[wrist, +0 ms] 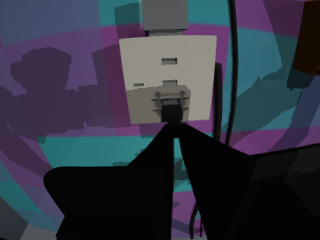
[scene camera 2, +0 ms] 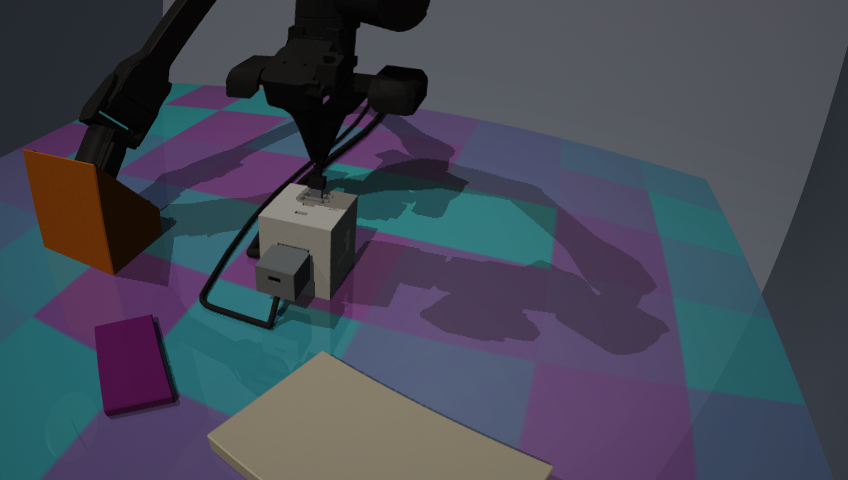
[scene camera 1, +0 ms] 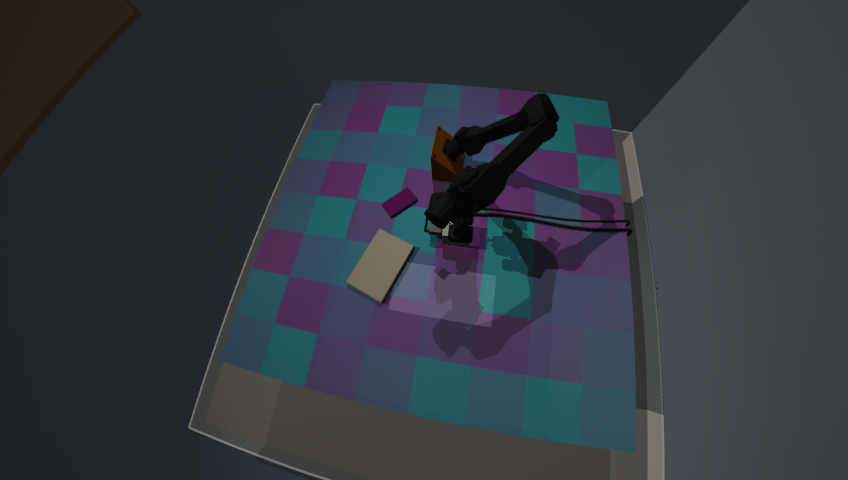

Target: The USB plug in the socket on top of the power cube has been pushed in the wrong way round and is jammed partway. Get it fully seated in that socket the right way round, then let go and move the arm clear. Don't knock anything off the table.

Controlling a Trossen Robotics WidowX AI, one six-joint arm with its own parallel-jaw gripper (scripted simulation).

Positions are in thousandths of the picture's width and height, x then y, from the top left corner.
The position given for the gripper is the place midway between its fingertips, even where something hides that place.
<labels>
gripper: wrist 545, 540; scene camera 2 377, 336; scene camera 1 547, 461
flat beige slab: scene camera 2 384, 861; scene camera 1 450, 549; not seen in the wrist view (out of frame)
</labels>
